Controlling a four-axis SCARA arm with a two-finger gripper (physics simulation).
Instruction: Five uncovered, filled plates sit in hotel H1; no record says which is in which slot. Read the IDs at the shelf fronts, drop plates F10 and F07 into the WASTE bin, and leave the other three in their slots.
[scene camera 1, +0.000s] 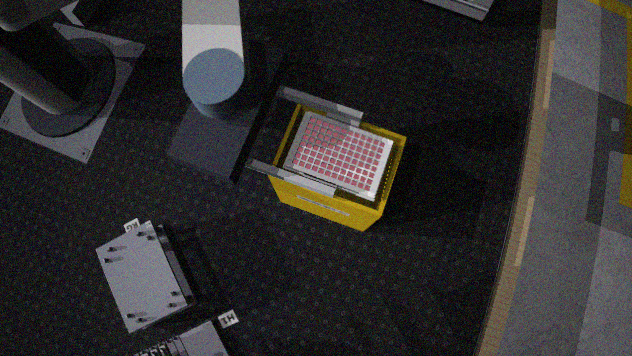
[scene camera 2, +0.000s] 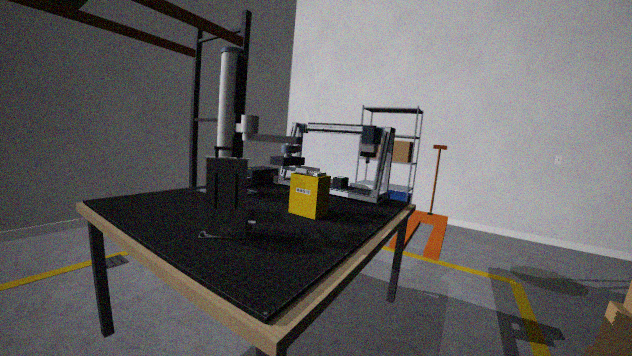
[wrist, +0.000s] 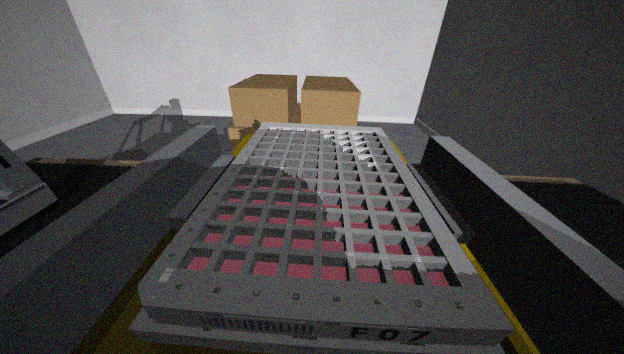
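Where they show: gripper, fingertip midpoint: (scene camera 1: 348, 154) (scene camera 2: 313, 170) (wrist: 320, 150); arm's base, link origin: (scene camera 1: 70, 88).
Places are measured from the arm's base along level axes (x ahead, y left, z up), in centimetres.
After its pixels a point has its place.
Observation:
Plate F07 (scene camera 1: 341, 152) {x 64.8, y -2.4, z 22.4 cm} (wrist: 320, 300) {x 58.8, y -2.6, z 22.9 cm}, white with pink-filled wells and its ID on the near edge, lies level between the fingers. My gripper (scene camera 1: 344, 154) {x 65.8, y -2.7, z 23.3 cm} (wrist: 320, 150) {x 65.8, y -2.7, z 23.3 cm} is shut on it by its long sides. The plate is over the mouth of the yellow WASTE bin (scene camera 1: 360, 215) {x 70.1, y -8.6, z 16.7 cm} (scene camera 2: 301, 204) {x 64.2, y -8.5, z 7.0 cm}, inside the rim's outline and about at rim height. Its underside and the bin's inside are hidden. Part of hotel H1 (scene camera 1: 202, 340) {x 51.7, y -37.2, z 2.1 cm} shows at the bottom of scene camera 1; its slots and plate IDs cannot be read. Plate F10 cannot be made out.
A pale stand (scene camera 1: 142, 280) {x 39.2, y -30.3, z 7.3 cm} tagged RG is beside H1. A dark grey tower (scene camera 2: 226, 182) {x 59.0, y -49.3, z 21.0 cm} rises left of the bin in scene camera 2, and a gantry frame (scene camera 2: 335, 128) {x 42.4, y 62.3, z 48.5 cm} stands behind it. The table's wooden edge (scene camera 1: 522, 200) {x 102.3, y 7.7, z 0.0 cm} runs along the right in scene camera 1.

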